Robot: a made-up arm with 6 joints.
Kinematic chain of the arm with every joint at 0, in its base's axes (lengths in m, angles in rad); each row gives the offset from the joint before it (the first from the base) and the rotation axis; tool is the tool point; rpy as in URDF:
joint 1: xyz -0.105 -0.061 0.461 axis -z
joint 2: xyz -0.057 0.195 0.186 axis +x
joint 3: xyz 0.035 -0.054 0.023 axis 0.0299 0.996 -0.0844
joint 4: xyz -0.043 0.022 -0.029 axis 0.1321 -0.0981 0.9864
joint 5: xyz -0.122 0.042 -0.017 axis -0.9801 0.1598 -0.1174
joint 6: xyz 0 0.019 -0.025 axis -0.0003 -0.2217 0.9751
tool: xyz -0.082 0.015 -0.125 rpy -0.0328 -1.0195 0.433
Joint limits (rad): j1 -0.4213..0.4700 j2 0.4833..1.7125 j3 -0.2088..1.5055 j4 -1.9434..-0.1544 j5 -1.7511..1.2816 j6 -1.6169..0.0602
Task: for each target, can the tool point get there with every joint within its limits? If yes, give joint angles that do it. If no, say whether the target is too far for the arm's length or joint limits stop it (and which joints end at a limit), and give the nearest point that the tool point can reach.
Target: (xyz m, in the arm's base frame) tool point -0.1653 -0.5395 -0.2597
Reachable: no: too far | nearest point -0.2007 -0.2133 0.5649 | short by 0.887 m
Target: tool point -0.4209 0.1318 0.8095
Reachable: yes | joints -0.3450 0.8044 1.3056 -1.0652 0.4643 -0.9861
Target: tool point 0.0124 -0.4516 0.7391
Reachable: no: joint limits stop it (at a limit: joint 1, joint 3, joint 5, joint 6) | nearest point -0.1854 -0.2134 0.6933 | short by 0.313 m
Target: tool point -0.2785 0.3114 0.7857
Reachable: yes | joints -0.2545 1.0644 0.4503 -1.0959 -0.6942 -0.3626
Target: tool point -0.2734 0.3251 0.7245
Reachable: yes | joints 0.2800 1.1131 0.4795 -0.4492 0.4594 -1.0793
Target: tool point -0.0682 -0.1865 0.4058
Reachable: no: joint limits stop it (at a limit: joint 1, joint 2, joint 3, joint 4, joint 5, joint 6) | nearest point -0.2007 -0.2133 0.5649 | short by 0.209 m
